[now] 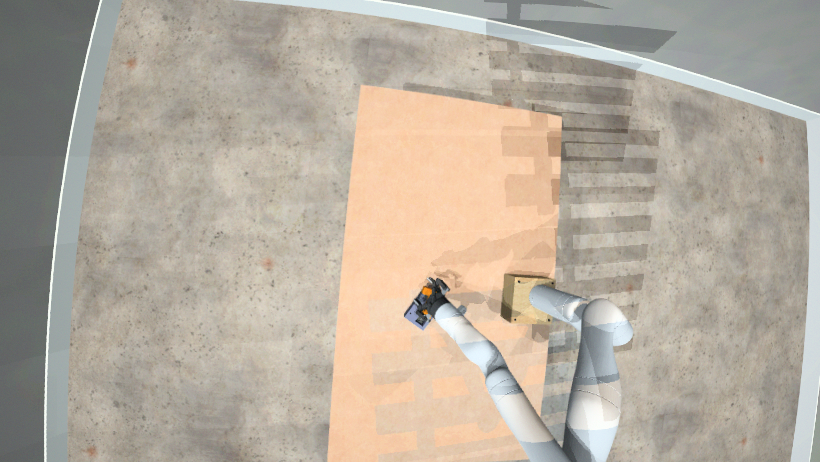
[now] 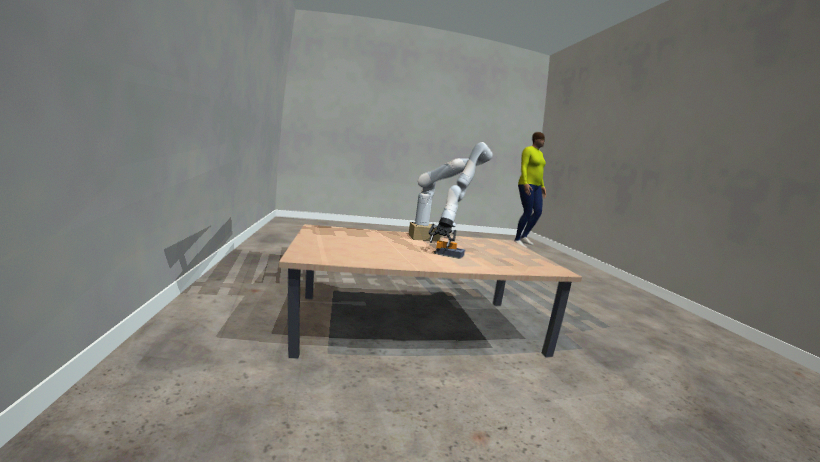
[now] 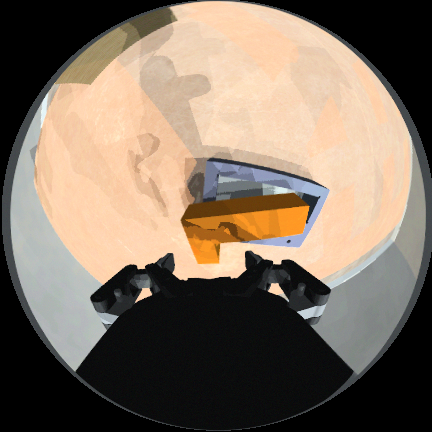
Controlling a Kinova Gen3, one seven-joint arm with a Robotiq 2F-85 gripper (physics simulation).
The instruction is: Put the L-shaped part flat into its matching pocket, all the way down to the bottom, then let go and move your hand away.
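Pixels of known places: gripper, fingertip midpoint: (image 1: 421,289) (image 2: 438,244) (image 3: 209,259); arm's base at its link origin: (image 1: 539,296) (image 2: 421,224).
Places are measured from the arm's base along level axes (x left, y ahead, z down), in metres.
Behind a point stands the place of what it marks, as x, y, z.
Observation:
The orange L-shaped part (image 3: 245,219) @[0.062, 0.408, 0.018] (image 1: 426,291) @[0.010, 0.437, 0.018] (image 2: 446,244) @[0.055, 0.430, 0.028] lies on top of the lilac pocket block (image 3: 266,177) @[0.093, 0.392, 0.048] (image 1: 413,316) @[0.114, 0.472, 0.048] (image 2: 452,253) @[0.079, 0.482, 0.063]. Its long arm crosses the pocket opening and its short leg hangs over the block's near edge. It sits proud of the block's top, not down in the pocket. Part of the pocket shows open behind it. My gripper (image 3: 209,259) @[0.005, 0.454, 0.027] (image 1: 436,292) @[0.005, 0.454, 0.027] (image 2: 443,232) @[0.005, 0.454, 0.027] is open and empty, just above and beside the part, with both fingers clear of it.
The block stands on a wooden table (image 1: 425,173) @[-0.439, 0.471, 0.084] (image 2: 350,253) @[-0.460, 0.540, 0.084] (image 3: 261,100) @[0.128, 0.316, 0.084]. The arm's tan base box (image 1: 517,298) @[0.011, 0.093, -0.002] (image 2: 416,231) @[-0.053, 0.110, 0.029] (image 3: 92,60) stands near the table's edge. A person in a yellow top (image 2: 532,169) stands behind the table.

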